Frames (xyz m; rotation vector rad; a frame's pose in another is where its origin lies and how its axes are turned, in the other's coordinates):
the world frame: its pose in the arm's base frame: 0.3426 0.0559 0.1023 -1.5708 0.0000 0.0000
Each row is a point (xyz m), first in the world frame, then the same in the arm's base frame.
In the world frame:
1: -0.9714 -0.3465 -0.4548
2: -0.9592 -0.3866 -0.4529
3: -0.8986 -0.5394 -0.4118
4: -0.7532 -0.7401 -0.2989
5: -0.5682 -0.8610 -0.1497
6: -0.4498 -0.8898 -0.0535
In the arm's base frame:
1: -0.6288 -0.3989 0.4488
2: -0.6166 -0.3970 0.4889
3: -0.5560 -0.3559 0.6417
4: -0.4106 -0.2430 0.8424
5: -0.2256 -0.0938 0.9633
6: -0.1072 0.0024 0.9921

